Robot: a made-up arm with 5 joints.
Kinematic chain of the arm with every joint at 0, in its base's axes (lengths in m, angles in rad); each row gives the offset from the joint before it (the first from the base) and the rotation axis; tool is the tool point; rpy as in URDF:
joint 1: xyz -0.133 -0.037 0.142 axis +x
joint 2: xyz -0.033 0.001 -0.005 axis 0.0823 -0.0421 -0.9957
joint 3: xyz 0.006 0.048 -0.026 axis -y
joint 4: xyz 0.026 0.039 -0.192 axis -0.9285 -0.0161 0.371
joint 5: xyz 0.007 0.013 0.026 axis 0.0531 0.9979 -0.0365
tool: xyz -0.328 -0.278 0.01 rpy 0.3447 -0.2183 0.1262
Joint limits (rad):
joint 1: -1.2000..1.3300
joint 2: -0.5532..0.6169
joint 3: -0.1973..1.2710
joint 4: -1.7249..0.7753
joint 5: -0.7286..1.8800
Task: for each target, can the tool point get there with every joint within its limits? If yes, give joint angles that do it. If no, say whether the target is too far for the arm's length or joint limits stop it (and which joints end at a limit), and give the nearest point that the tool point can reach.
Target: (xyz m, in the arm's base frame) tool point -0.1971 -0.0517 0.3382
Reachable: yes | joints -0.1472 0.0606 -0.0288 0.4139 1.2921
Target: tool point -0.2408 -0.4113 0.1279
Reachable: yes | joints -0.6848 -0.4407 0.3377 0.3073 -0.2525
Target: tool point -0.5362 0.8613 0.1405
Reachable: no: too far | nearest point -0.3856 0.5111 0.1409 | short by 0.381 m
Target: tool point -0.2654 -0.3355 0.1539
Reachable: yes | joints -0.5631 -0.4396 0.4672 0.5531 -0.0262
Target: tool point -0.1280 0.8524 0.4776
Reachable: no: too far | nearest point -0.1371 0.5189 0.3403 | short by 0.361 m
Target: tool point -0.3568 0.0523 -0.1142
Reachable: yes | joints 0.9944 0.1130 0.7280 -0.1811 0.6278
